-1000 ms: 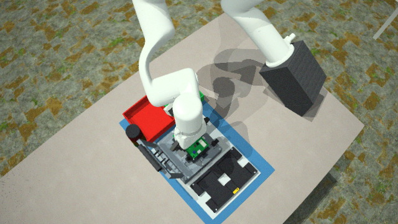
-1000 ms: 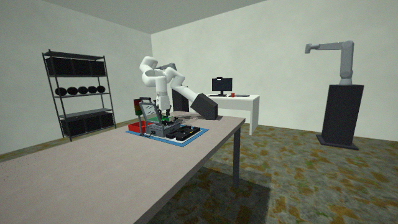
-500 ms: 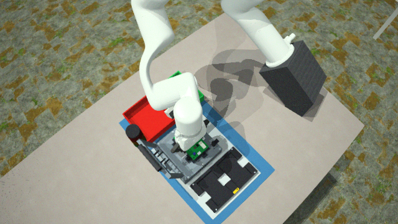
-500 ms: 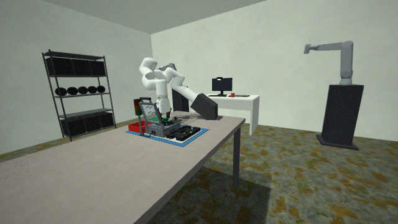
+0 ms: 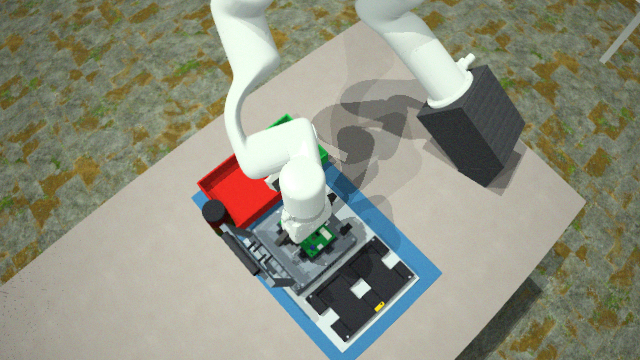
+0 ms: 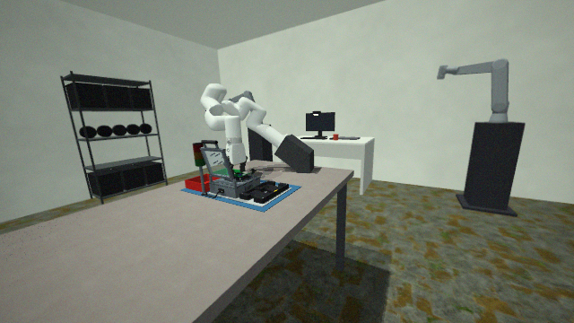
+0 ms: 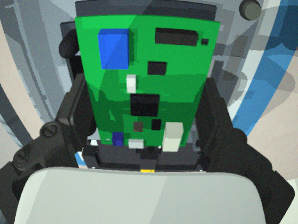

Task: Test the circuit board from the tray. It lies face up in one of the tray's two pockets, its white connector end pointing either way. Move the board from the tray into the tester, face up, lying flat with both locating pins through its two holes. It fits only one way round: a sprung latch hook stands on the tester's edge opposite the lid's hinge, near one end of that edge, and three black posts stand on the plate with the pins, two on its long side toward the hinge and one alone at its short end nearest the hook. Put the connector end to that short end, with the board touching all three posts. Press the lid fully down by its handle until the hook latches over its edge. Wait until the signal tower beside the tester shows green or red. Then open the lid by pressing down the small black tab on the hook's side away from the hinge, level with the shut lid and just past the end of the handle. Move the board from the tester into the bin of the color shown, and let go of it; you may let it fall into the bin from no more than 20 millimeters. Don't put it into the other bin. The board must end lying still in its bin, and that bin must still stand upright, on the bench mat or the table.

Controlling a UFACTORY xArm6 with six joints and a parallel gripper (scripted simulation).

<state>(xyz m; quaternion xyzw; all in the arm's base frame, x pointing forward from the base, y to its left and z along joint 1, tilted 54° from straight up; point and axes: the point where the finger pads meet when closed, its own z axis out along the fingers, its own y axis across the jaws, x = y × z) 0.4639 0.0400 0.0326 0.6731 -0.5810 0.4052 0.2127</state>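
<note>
Right now the green circuit board is right at my hand. Also, from my hand: red bin 20 cm to the right, 8 cm below, 5 cm ahead; then black latch hook 6 cm to the left, 6 cm behind; then tester lid 13 cm ahead, 9 cm above.
</note>
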